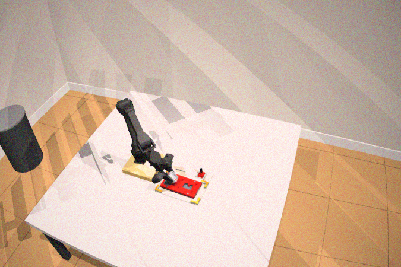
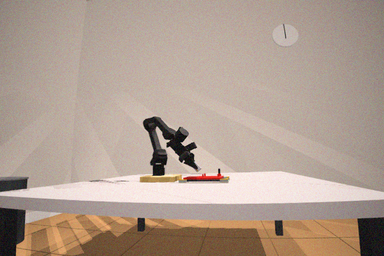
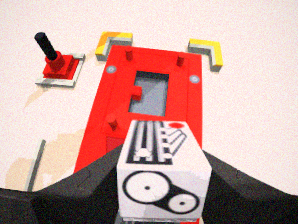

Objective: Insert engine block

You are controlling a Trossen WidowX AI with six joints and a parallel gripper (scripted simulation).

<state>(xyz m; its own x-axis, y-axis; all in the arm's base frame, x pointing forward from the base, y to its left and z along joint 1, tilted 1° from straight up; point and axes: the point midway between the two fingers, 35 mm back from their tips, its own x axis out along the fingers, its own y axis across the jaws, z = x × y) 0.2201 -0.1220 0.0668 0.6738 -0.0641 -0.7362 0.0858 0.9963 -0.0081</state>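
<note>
Now: the black peg 12 cm ahead of my gripper tip, 11 cm to the left of it and 3 cm below it. The rest, counted from my gripper tip: grey engine block: 1 cm to the left, 1 cm behind, 1 cm above.
</note>
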